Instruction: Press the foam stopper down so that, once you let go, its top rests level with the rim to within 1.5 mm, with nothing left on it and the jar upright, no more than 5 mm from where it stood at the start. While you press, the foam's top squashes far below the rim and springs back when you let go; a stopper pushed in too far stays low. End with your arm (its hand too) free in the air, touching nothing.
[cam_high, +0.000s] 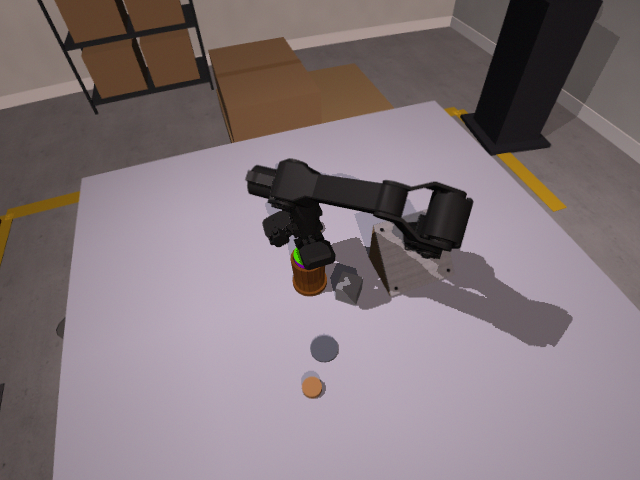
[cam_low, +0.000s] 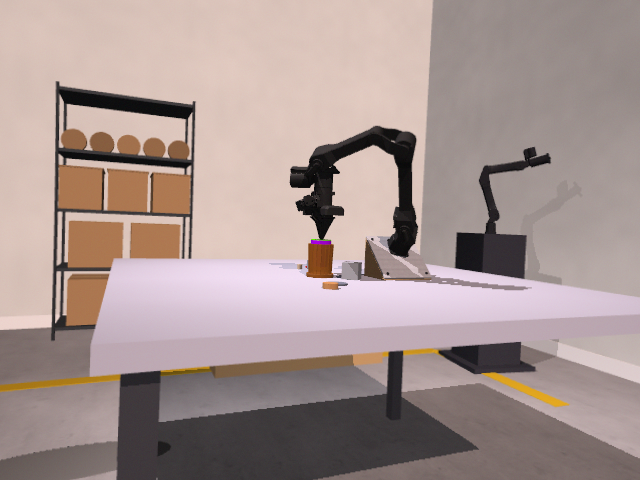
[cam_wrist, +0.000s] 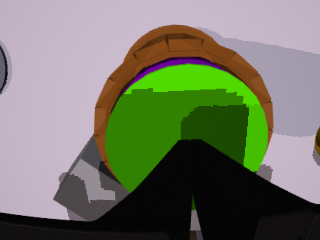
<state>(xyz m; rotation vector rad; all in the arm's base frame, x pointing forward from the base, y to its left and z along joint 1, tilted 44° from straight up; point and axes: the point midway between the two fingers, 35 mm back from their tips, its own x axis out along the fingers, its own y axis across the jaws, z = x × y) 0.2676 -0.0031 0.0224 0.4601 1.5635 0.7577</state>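
My gripper is now 50 mm above the bright green foam stopper. Round my hand: orange disc 260 mm to the left, 140 mm below, 40 mm ahead; then grey cube 120 mm below, 80 mm behind, 50 mm to the left; then dark grey disc 180 mm to the left, 150 mm below.
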